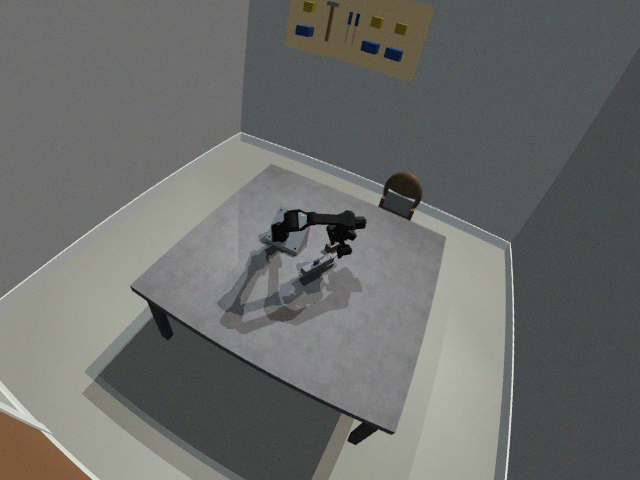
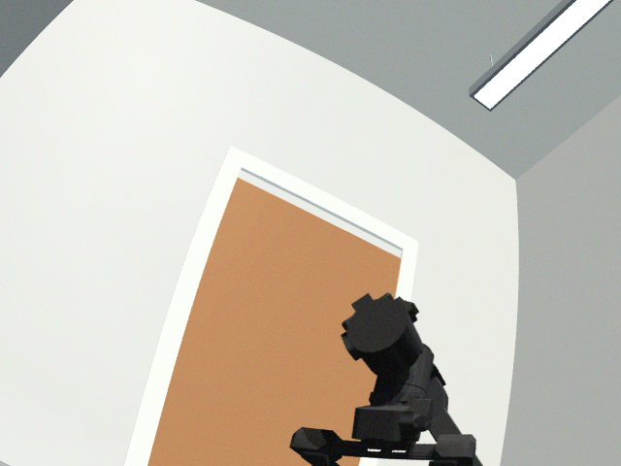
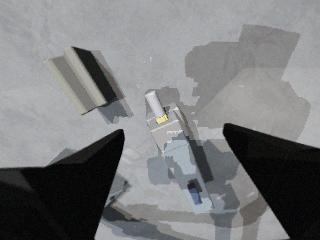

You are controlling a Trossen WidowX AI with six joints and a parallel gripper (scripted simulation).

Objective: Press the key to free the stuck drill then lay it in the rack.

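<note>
Now: the drill 2 cm behind my gripper tip, 3 cm to the right of it and 5 cm below it. From my gripper tip the other things lie so: grey fixture block (4 cm behind, 8 cm to the right, 5 cm below); rack (6 cm behind, 10 cm to the left, 8 cm below); blue key (5 cm behind, 11 cm to the right, 4 cm below).
</note>
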